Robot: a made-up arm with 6 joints. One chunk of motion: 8 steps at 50 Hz.
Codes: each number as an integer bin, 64 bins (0 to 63) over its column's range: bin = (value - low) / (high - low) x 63, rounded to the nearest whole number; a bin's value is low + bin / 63 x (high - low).
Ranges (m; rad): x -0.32..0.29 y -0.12..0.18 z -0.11..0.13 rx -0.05..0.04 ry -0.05..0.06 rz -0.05..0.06
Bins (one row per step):
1: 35 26 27 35 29 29
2: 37 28 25 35 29 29
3: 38 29 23 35 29 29
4: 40 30 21 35 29 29
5: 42 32 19 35 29 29
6: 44 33 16 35 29 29
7: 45 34 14 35 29 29
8: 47 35 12 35 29 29
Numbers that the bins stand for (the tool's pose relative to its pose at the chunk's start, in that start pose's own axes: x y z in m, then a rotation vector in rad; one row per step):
1: 0.0189 0.0038 -0.0071 0.0000 0.0006 0.0006
2: 0.0383 0.0133 -0.0148 0.0000 0.0006 0.0006
3: 0.0479 0.0181 -0.0224 0.0000 0.0006 0.0006
4: 0.0673 0.0229 -0.0300 0.0000 0.0006 0.0006
5: 0.0867 0.0324 -0.0376 0.0000 0.0006 0.0006
6: 0.1060 0.0371 -0.0490 0.0000 0.0006 0.0006
7: 0.1157 0.0419 -0.0567 0.0000 0.0006 0.0006
8: 0.1351 0.0467 -0.0643 0.0000 0.0006 0.0006

